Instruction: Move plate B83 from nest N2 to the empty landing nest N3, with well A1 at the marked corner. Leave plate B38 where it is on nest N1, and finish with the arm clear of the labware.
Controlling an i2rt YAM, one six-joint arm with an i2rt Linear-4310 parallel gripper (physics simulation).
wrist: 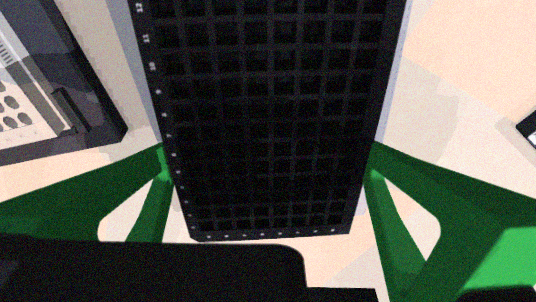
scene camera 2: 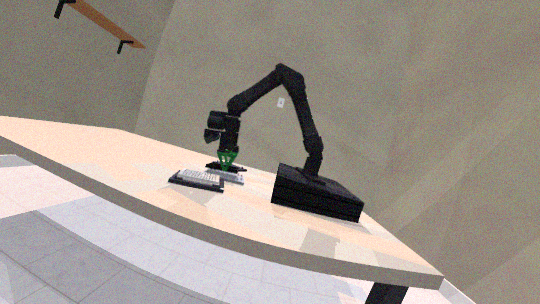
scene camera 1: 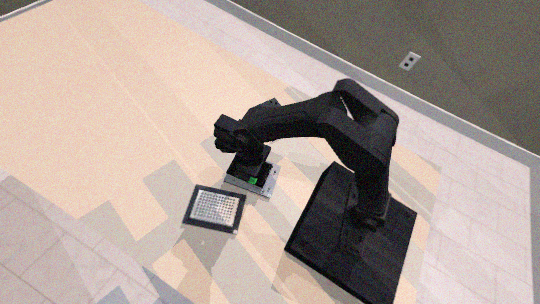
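A black well plate (scene camera 1: 237,173) (scene camera 2: 214,165) (wrist: 265,105), taken as B83, is between the green fingers, roughly level, over a silver-grey nest (scene camera 1: 272,182) (scene camera 2: 235,178) (wrist: 125,30). Strips of nest show along both long sides in the wrist view. Whether the plate touches it I cannot tell. The plate's low-number end, with its cut corner, is nearest the wrist camera. My gripper (scene camera 1: 250,175) (scene camera 2: 226,165) (wrist: 268,151) is shut on its long sides. A white plate (scene camera 1: 215,207) (scene camera 2: 197,175) (wrist: 35,131), taken as B38, sits in a dark nest (scene camera 1: 240,210) (scene camera 2: 197,187) (wrist: 102,120). No nest numbers are readable.
Another dark nest (scene camera 1: 273,102) (wrist: 527,125) shows partly, behind the arm in scene camera 1 and at the wrist view's right edge. The black arm base (scene camera 1: 350,240) (scene camera 2: 315,197) stands right of the nests. A wooden shelf (scene camera 2: 105,22) is on the wall.
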